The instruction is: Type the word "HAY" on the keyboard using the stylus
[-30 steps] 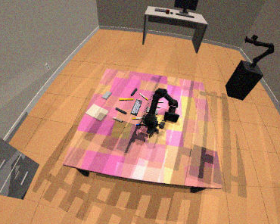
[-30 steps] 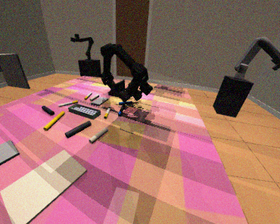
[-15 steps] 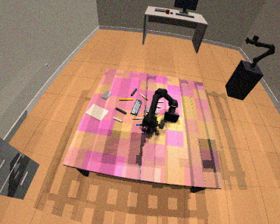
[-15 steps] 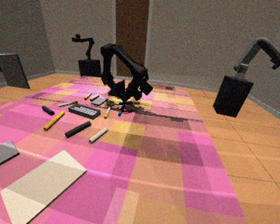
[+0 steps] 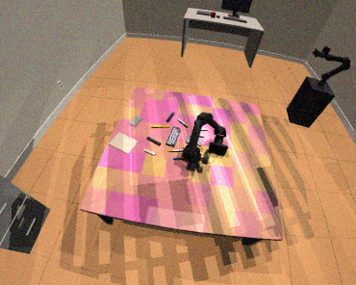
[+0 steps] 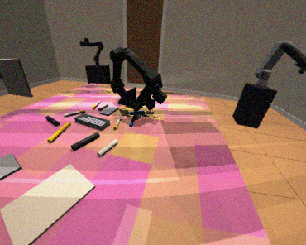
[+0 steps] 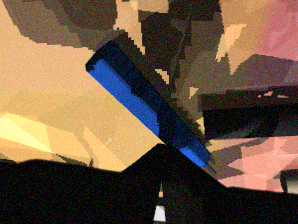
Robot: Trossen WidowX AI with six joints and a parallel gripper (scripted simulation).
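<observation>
Right now my gripper tip is 2 cm short of the blue stylus, 1 cm to the left of it and 1 cm above it. Round my gripper tip: yellow marker 34 cm ahead, 22 cm to the right, 1 cm below; blue-tipped pen 11 cm ahead, 4 cm to the left, 1 cm below; white sheet 57 cm ahead, 3 cm to the left, 1 cm below.
</observation>
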